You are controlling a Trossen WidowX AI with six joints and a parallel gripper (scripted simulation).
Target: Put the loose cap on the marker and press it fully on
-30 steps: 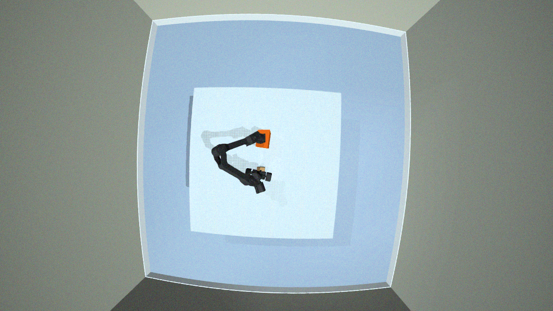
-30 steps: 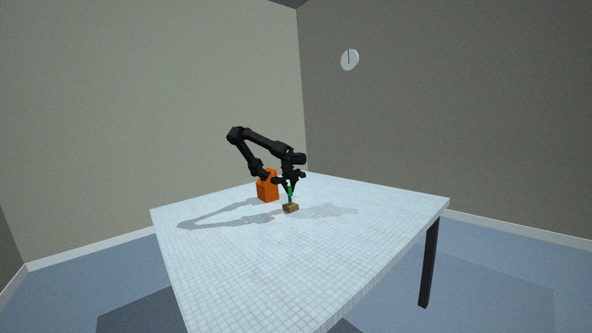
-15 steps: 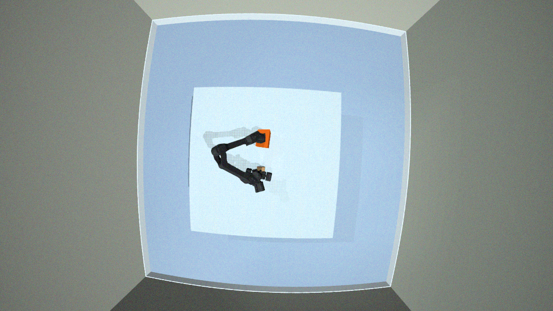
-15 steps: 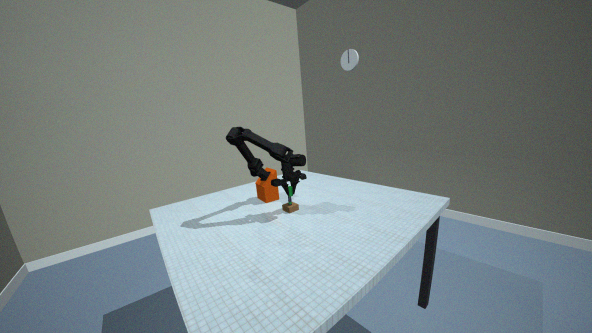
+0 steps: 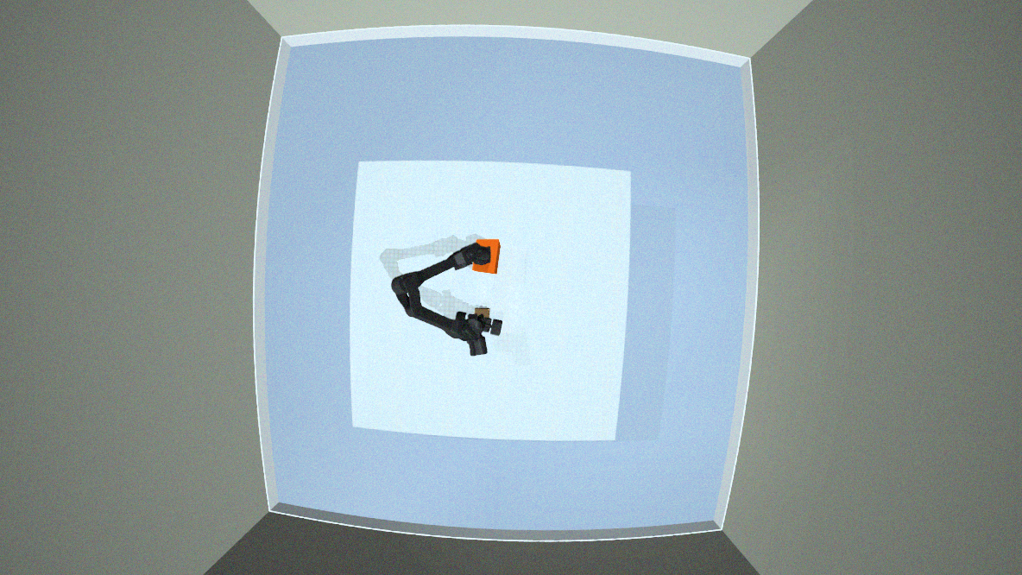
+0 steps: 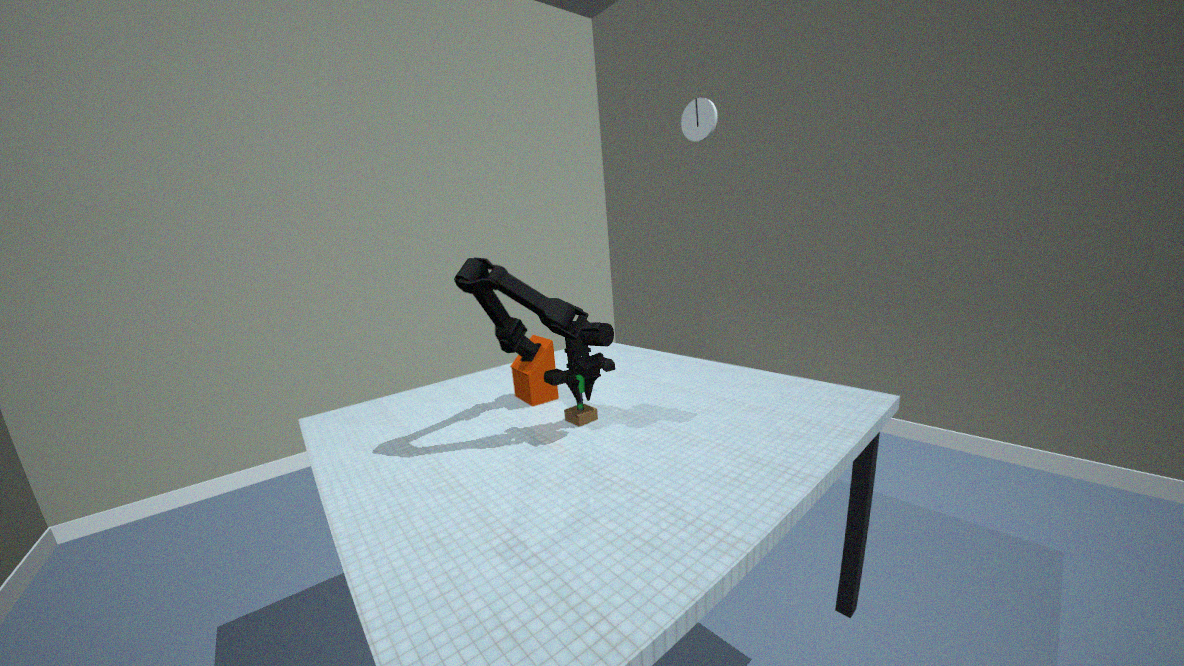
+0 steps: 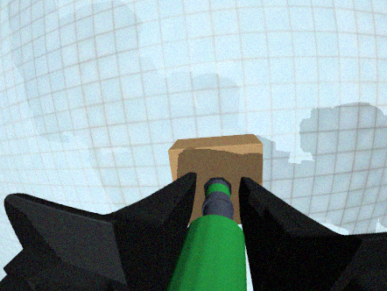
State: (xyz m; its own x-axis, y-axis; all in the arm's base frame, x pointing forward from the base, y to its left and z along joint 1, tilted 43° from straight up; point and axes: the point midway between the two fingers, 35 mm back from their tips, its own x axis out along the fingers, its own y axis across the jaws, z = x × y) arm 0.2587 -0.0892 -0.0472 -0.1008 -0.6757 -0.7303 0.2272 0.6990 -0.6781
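Right now my gripper tip is 2 cm past the holder block and 4 cm above it. From my gripper tip the other things lie so: green cap 2 cm behind, 1 cm to the left, 5 cm above.
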